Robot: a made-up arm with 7 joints.
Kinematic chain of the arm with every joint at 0, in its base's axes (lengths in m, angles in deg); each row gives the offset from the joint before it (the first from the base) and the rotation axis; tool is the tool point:
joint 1: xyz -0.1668 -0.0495 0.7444 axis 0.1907 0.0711 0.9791
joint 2: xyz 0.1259 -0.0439 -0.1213 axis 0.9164 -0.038 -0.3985
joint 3: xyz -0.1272 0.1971 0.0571 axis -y
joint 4: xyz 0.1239 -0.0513 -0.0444 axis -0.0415 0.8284 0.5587
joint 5: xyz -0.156 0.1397 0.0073 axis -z
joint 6: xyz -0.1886 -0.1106 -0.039 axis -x
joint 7: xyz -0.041 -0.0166 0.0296 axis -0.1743 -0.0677 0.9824
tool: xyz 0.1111 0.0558 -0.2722
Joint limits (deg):
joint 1: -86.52..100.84
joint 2: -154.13..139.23
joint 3: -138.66..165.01
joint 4: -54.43..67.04
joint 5: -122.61..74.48
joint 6: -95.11..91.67
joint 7: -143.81..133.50
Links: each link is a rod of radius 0.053 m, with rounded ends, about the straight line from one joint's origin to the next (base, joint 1, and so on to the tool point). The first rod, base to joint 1, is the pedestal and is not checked.
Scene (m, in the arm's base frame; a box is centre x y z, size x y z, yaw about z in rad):
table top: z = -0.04
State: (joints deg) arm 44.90 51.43 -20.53 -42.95 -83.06 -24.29 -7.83
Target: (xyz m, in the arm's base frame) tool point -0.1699 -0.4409 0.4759
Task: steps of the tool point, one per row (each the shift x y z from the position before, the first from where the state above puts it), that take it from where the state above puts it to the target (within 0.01 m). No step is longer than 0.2 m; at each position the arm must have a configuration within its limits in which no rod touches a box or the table.
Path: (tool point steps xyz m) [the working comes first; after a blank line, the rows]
Joints at the target: 100.84 -33.83 -97.73 -44.64 -57.20 -5.96 16.29
Straight joint move there: clear.

1: -0.1378 -0.1135 -0.0708
2: -0.0641 -0.1641 -0.0655
3: 0.0187 -0.1748 -0.0484
4: 0.0876 -0.1488 -0.0224
5: 0.1268 -0.1006 0.0073
6: 0.1308 -0.0491 0.0334

